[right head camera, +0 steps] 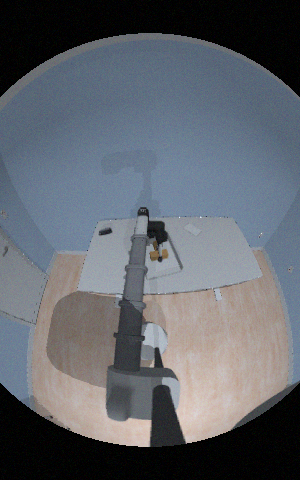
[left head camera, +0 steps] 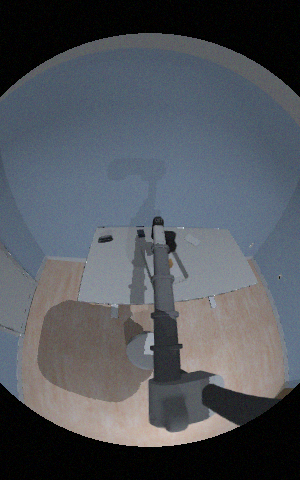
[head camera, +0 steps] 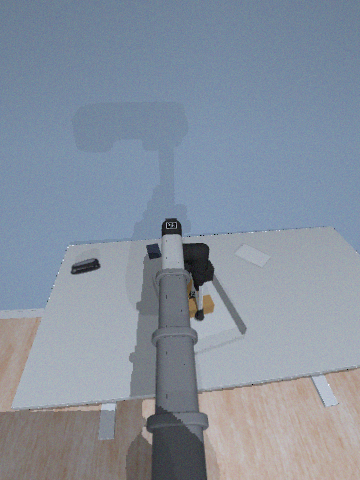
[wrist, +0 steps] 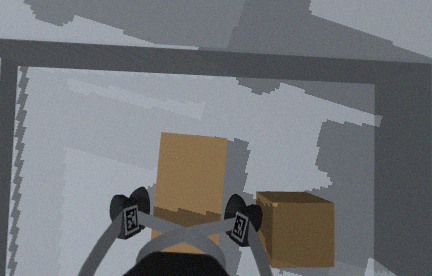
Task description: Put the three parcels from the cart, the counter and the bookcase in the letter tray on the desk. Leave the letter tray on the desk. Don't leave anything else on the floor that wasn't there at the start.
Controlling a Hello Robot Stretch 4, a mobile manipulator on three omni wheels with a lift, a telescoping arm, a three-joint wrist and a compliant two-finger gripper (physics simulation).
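Places are measured from the robot's base along level axes (x ahead, y left, z up), in centimetres.
Where they show: gripper, between the fingertips: [right head camera: 158,255] [head camera: 195,309] [wrist: 188,207]; robot's base, origin of its link: [right head camera: 147,339] [left head camera: 146,349].
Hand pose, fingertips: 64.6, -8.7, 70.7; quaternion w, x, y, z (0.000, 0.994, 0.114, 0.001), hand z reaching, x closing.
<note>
Each offset is from my fingertips to the top centre of the thing, as dx, dy, dz. "spot": to the spot under its first point. Level surfaces: height alone.
The letter tray @(+1.2, +0.5, +5.6) [wrist: 200,58] [head camera: 230,306] [right head camera: 176,254] [left head camera: 180,265] stands on the desk @(dz -1.3) [head camera: 300,310]. In the wrist view, a long brown parcel @(+0.0, +0.0, +4.1) [wrist: 190,170] lies in the tray between my fingers, and a boxy brown parcel @(+9.1, +1.5, +4.5) [wrist: 303,235] stands right of them. My gripper [wrist: 188,207] is open, with gaps between both fingertips and the long parcel. The right fingertip is close to the boxy parcel. In the right head view, brown parcel surfaces show around the fingers, one @(spot: -0.8, -4.4, +4.1) [right head camera: 164,253] at the right; the arm and gripper hide parts, so I cannot tell their full number.
A black stapler-like object @(+25.1, +50.3, +4.2) [head camera: 85,266] lies at the desk's left back, a small dark blue item @(+35.7, +18.2, +0.4) [head camera: 153,251] left of the arm, and a white card @(+30.4, -31.7, -0.4) [head camera: 252,255] at the right back. The blue wall rises behind the desk. A door-like pale panel [right head camera: 20,280] shows at the left.
</note>
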